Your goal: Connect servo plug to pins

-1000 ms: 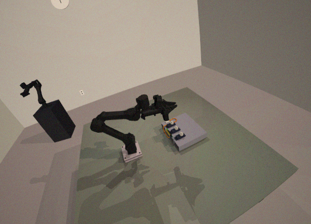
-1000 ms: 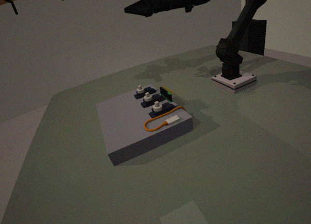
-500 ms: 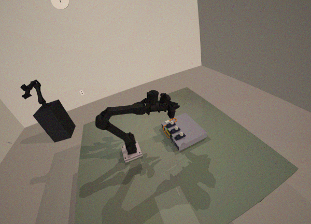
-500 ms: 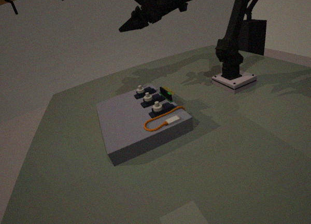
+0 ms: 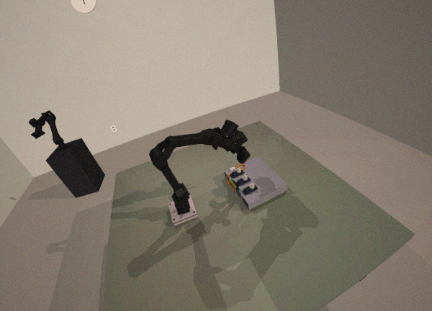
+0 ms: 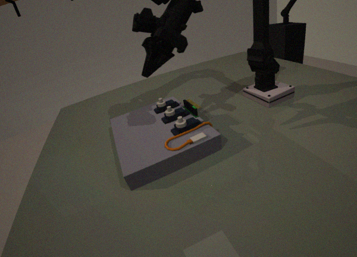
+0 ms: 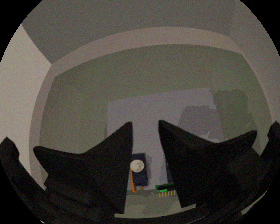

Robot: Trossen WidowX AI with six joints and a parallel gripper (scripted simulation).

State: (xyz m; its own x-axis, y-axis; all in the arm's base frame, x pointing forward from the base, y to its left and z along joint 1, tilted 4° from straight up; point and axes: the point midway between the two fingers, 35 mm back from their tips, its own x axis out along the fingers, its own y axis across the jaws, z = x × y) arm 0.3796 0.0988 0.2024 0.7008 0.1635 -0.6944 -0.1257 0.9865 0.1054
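The green band lies 130 mm below my gripper tip, 110 mm behind it and 30 mm to the right of it. Also, from my gripper tip: grey holder block (180 mm below, 50 mm ahead, 30 mm to the right); dark pin row (140 mm below, 110 mm behind, 60 mm to the right).
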